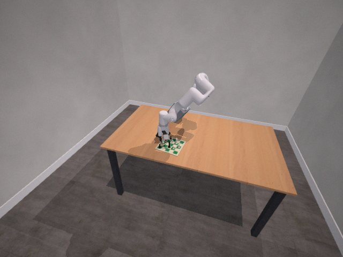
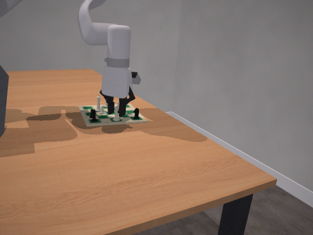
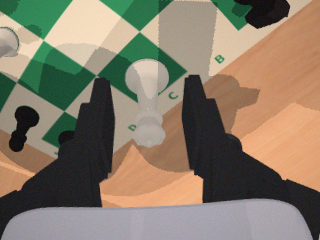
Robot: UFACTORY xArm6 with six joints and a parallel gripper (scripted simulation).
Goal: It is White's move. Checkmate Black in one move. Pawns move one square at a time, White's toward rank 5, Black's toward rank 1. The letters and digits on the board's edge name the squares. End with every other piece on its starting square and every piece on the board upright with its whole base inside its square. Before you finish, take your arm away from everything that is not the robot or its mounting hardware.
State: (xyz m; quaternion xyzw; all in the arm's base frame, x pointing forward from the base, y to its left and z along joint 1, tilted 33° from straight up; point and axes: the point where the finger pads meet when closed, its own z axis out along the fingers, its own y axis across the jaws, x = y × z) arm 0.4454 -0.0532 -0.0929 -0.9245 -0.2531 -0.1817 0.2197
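My gripper is now 70 mm to the right of the black king, 50 mm short of it and 10 mm above it. Round my hand: tall white piece 120 mm to the left, 20 mm behind, 10 mm below; then chessboard 80 mm to the left, 40 mm below, 10 mm ahead.
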